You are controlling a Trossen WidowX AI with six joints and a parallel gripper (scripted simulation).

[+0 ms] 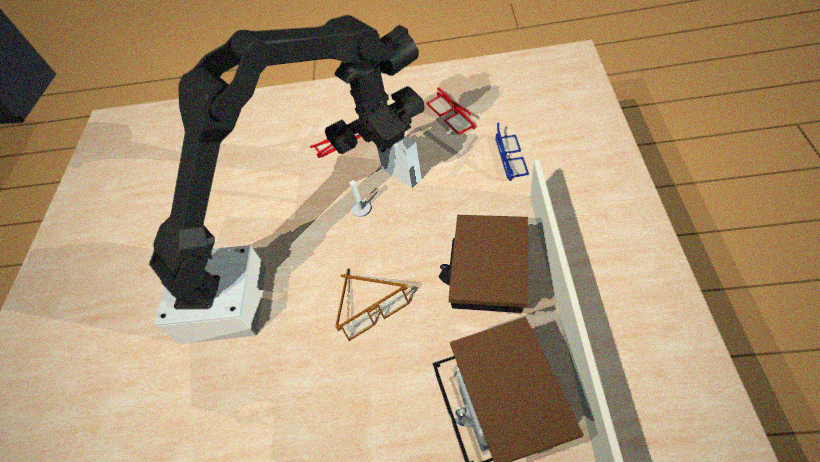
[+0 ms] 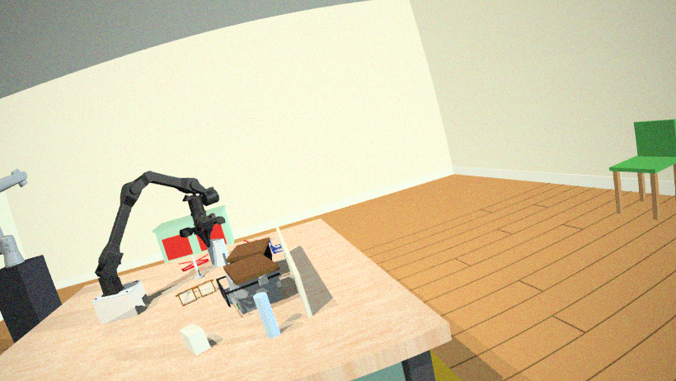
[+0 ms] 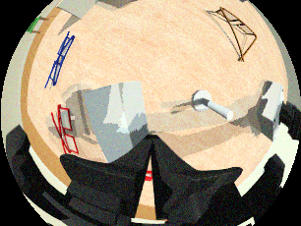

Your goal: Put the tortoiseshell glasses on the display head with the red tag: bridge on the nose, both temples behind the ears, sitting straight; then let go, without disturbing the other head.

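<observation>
Right now my gripper tip is 5 cm past the white peg, 8 cm to the left of it and 7 cm above it. Also, from my gripper tip: pale blue cylinder (27 cm ahead, 70 cm to the right, 4 cm below); white cube (9 cm ahead, 68 cm to the right, 7 cm below); long white board (33 cm ahead, 36 cm to the right, 4 cm below).
</observation>
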